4 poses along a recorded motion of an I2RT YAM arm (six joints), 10 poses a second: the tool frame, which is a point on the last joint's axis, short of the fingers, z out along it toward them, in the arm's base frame.
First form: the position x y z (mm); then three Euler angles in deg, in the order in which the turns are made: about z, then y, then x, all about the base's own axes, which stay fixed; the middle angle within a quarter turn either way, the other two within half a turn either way.
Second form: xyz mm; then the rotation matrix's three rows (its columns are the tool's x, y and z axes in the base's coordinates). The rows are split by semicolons. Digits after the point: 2 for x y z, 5 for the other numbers.
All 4 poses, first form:
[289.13, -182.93, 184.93, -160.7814, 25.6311, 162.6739]
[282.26, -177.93, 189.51, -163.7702, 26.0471, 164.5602]
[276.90, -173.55, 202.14, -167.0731, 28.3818, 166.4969]
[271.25, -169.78, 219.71, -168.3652, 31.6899, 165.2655]
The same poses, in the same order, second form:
289.13, -182.93, 184.93; -0.85135, 0.29678, 0.43258; 0.19259, 0.94383, -0.26850; -0.48796, -0.14528, -0.86069
282.26, -177.93, 189.51; -0.86263, 0.25110, 0.43911; 0.15716, 0.95817, -0.23919; -0.48080, -0.13732, -0.86601
276.90, -173.55, 202.14; -0.85750, 0.19682, 0.47534; 0.10934, 0.97254, -0.20543; -0.50273, -0.12418, -0.85548
271.25, -169.78, 219.71; -0.83342, 0.17160, 0.52532; 0.06418, 0.97419, -0.21642; -0.54890, -0.14666, -0.82292

